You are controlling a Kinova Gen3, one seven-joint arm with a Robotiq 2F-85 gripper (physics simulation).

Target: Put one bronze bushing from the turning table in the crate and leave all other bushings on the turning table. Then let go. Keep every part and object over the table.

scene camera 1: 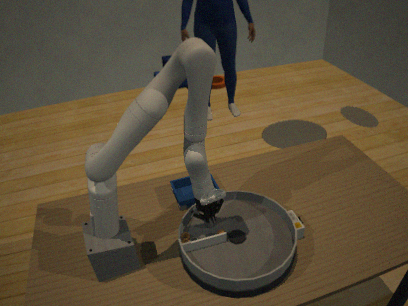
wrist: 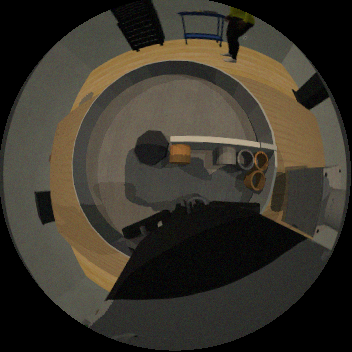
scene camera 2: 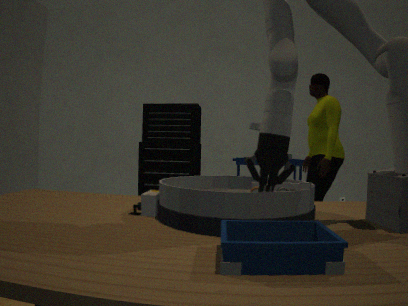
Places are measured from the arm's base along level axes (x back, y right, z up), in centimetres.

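Where they show: gripper, fingertip midpoint: [scene camera 1: 211,222] [wrist: 186,204]; arm's base at its link origin: [scene camera 1: 106,229].
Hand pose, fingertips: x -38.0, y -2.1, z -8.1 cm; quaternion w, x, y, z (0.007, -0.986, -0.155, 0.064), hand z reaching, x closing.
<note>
Things, the pixels of their top centre, and the offset from my fingertips. "pt": a spot on its surface instead.
- bronze bushing at its top centre: [wrist: 178,152] dz +2.3, dx -2.2, dy +7.6 cm
- blue crate at its top centre: [scene camera 2: 277,230] [scene camera 1: 194,185] dz -1.2, dx +2.3, dy -24.2 cm
- white divider at a spot on its surface: [wrist: 215,140] [scene camera 1: 209,236] pt dz +3.4, dx +2.6, dy +9.6 cm
- dark hub at its top centre: [wrist: 149,145] [scene camera 1: 237,236] dz -0.1, dx -7.6, dy +8.7 cm
- white box at a spot on its surface: [scene camera 2: 149,203] pt dz -2.7, dx -30.0, dy +1.3 cm
My gripper [scene camera 1: 211,220] [scene camera 2: 269,189] [wrist: 186,204] points down, low over the turning table [scene camera 1: 240,283] [scene camera 2: 200,201] [wrist: 81,150]. It is shut on a grey bushing, whose ring [wrist: 199,199] shows at the fingertips in the wrist view. One bronze bushing [wrist: 180,154] lies on its side between the dark hub and the white divider. Two more bronze bushings, one [wrist: 261,160] by the divider's outer end and one [wrist: 255,180] beside it, are near the wall. Two grey bushings [wrist: 226,155] [wrist: 245,159] lie along the divider. The blue crate [scene camera 1: 182,191] [scene camera 2: 282,258] shows no bushing.
The white divider [scene camera 1: 205,243] [wrist: 215,140] runs from the dark hub [scene camera 1: 236,237] [wrist: 152,147] to the turning table's raised wall. A white box [scene camera 1: 296,224] [scene camera 2: 149,203] sits against the outside of the wall. The arm's base [scene camera 1: 112,255] stands beside the turning table.
</note>
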